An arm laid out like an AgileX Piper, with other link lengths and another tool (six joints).
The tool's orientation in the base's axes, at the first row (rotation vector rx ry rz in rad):
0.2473, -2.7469, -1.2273
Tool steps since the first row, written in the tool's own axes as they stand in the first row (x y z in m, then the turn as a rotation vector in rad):
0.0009, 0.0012, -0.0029, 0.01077, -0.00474, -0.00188
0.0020, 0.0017, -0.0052, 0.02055, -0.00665, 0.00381
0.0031, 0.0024, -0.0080, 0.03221, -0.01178, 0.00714
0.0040, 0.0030, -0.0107, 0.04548, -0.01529, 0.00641
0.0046, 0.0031, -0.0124, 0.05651, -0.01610, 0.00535
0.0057, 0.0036, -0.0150, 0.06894, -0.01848, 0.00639
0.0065, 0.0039, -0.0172, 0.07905, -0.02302, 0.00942
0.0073, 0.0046, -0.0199, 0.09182, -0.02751, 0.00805
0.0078, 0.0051, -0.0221, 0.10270, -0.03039, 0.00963
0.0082, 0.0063, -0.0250, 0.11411, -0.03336, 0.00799
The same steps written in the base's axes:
-0.0005, -0.0015, 0.0029, -0.00974, -0.00662, -0.00181
-0.0012, -0.0031, 0.0048, -0.02014, -0.00568, -0.00657
-0.0018, -0.0049, 0.0072, -0.03164, -0.00894, -0.01208
-0.0023, -0.0066, 0.0095, -0.04416, -0.01441, -0.01362
-0.0026, -0.0079, 0.0107, -0.05469, -0.01790, -0.01303
-0.0033, -0.0097, 0.0129, -0.06681, -0.02117, -0.01493
-0.0037, -0.0112, 0.0146, -0.07680, -0.02396, -0.01988
-0.0041, -0.0129, 0.0170, -0.08862, -0.03044, -0.02175
-0.0042, -0.0143, 0.0188, -0.09927, -0.03334, -0.02446
-0.0042, -0.0157, 0.0217, -0.10985, -0.03875, -0.02507

